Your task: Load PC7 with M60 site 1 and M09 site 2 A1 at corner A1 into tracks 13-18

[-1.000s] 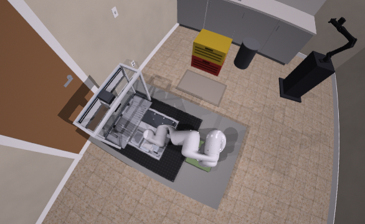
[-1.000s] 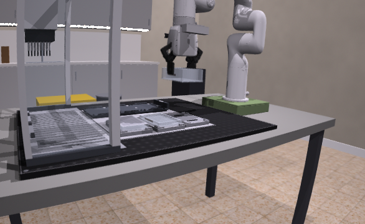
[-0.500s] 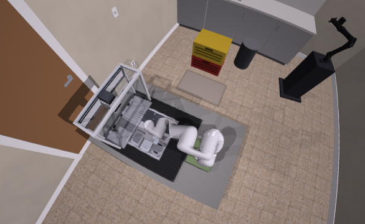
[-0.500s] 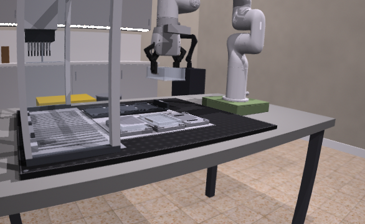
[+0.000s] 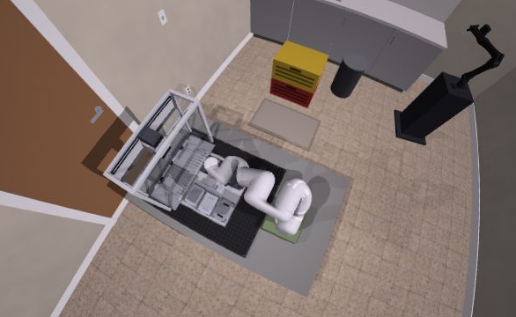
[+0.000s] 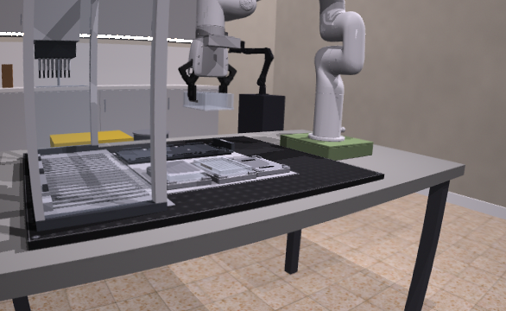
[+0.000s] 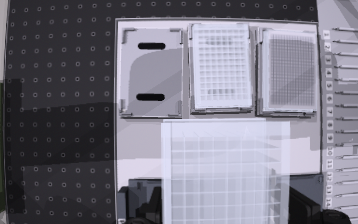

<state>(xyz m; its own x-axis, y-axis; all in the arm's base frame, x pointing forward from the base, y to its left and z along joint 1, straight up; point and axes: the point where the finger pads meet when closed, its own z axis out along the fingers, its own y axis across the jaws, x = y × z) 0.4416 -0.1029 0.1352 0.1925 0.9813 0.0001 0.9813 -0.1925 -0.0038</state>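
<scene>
Right now the plate carrier PC7 is 16 cm below my hand, 11 cm to the right of it and 3 cm ahead of it. Round my hand: deep-well block M09 (2 cm below); then plate nest S1 (17 cm below, 15 cm to the left, 4 cm behind); then frame post (30 cm ahead, 24 cm to the left, 8 cm above).
</scene>
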